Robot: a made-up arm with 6 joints. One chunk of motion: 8 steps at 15 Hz.
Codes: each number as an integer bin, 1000 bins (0 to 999) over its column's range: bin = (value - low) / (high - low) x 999, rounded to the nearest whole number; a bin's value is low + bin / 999 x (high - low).
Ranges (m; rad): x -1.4..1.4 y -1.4..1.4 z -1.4..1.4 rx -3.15..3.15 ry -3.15..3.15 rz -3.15..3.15
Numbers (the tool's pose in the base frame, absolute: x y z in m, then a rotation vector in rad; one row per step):
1: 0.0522 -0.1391 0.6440 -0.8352 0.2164 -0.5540
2: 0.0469 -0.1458 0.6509 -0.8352 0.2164 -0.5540
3: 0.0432 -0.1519 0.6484 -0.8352 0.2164 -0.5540
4: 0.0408 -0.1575 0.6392 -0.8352 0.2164 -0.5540
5: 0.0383 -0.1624 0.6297 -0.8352 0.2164 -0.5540
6: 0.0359 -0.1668 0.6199 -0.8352 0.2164 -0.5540
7: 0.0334 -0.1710 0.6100 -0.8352 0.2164 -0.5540
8: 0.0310 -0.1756 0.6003 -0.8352 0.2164 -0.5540
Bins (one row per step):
1: 518 450 729 367 534 412
2: 516 447 732 367 534 412
3: 515 445 731 367 534 412
4: 514 443 728 367 534 412
5: 513 442 724 367 534 412
6: 512 440 721 367 534 412
7: 511 438 717 367 534 412
8: 511 437 714 367 534 412

